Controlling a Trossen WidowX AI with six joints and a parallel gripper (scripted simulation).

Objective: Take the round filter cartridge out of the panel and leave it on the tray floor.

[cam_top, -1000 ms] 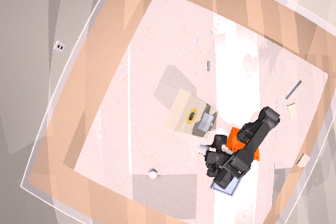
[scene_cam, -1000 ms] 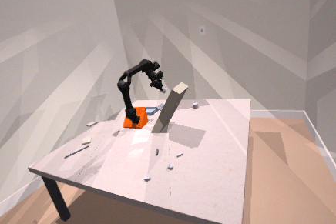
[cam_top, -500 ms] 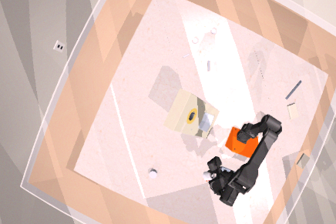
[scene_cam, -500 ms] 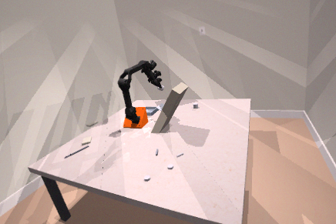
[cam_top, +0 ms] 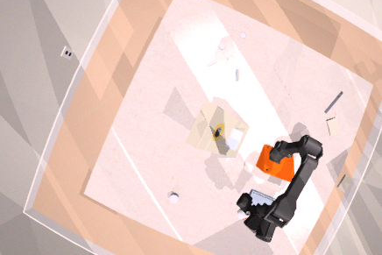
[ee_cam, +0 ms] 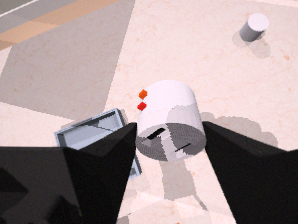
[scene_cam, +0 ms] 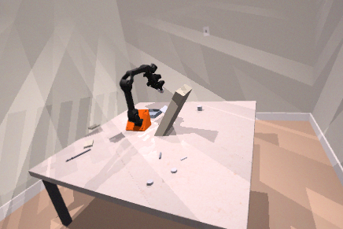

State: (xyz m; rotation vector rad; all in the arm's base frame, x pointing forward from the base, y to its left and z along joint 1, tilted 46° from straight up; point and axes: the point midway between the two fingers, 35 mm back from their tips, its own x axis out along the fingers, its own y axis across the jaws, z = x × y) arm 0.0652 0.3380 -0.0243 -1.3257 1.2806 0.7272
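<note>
Now: gripper tip 15 cm past the grey-blue tray, 1 cm to the right of it and 24 cm above it. From my gripper tip the other things lie so: beige service panel: 23 cm ahead, 26 cm to the right, 8 cm below; then white round cartridge: right at my gripper tip.
</note>
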